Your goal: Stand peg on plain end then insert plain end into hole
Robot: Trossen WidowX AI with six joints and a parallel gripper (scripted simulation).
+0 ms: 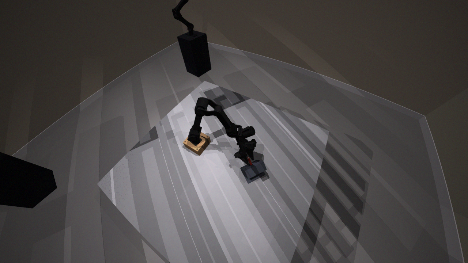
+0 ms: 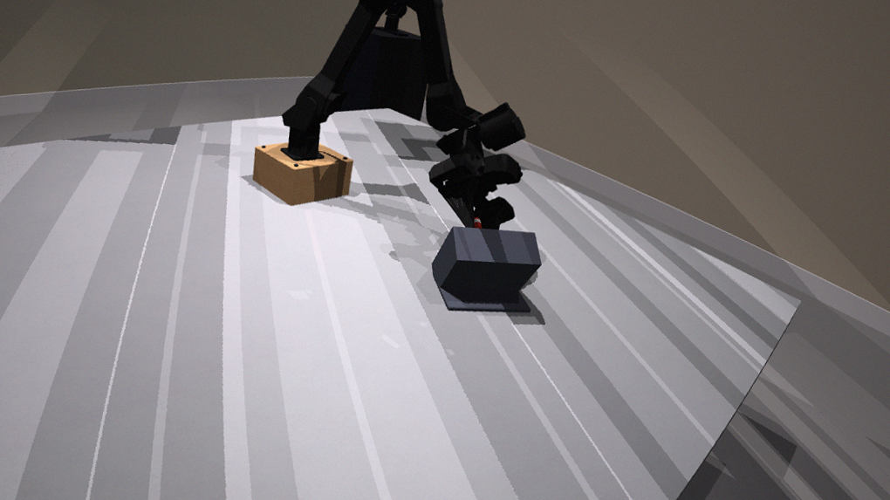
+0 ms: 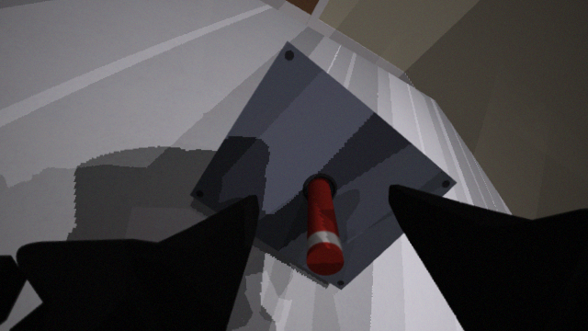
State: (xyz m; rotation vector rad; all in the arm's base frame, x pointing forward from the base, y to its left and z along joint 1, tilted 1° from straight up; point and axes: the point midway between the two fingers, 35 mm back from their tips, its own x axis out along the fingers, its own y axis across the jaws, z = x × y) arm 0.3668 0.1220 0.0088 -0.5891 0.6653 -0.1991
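Right now my gripper tip is 20 mm past the red peg. From my gripper tip the other things lie so: dark grey sloped panel 30 mm ahead, 20 mm to the right, 20 mm below.
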